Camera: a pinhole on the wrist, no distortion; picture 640 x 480 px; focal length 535.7 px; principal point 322.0 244.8 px. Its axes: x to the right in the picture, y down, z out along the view. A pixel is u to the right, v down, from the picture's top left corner.
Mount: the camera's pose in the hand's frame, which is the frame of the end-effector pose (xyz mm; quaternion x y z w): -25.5 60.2 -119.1 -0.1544 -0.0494 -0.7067 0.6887
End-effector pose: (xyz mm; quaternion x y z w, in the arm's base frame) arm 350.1 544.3 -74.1 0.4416 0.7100 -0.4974 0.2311
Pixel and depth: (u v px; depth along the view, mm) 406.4 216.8 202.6
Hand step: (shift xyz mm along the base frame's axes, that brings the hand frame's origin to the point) 68.4 -68.2 -72.8
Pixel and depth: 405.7 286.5 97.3
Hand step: 66.7 28.5 -24.5
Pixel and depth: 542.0 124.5 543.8
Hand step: -15.4 -460.1 -142.8
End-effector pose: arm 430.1 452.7 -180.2 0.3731 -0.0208 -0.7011 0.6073
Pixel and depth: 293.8 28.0 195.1
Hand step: 65.9 -0.7 152.5
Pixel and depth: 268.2 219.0 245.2
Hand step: 69.3 -85.7 152.0
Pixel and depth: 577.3 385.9 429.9
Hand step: -195.6 -265.3 153.9
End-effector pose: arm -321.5 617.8 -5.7 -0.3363 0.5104 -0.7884 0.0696
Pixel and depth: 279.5 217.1 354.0
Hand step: 75.5 -252.4 -102.3
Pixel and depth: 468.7 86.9 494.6
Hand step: 301.3 -302.8 -6.1
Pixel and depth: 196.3 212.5 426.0
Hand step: 81.0 -333.1 -164.5
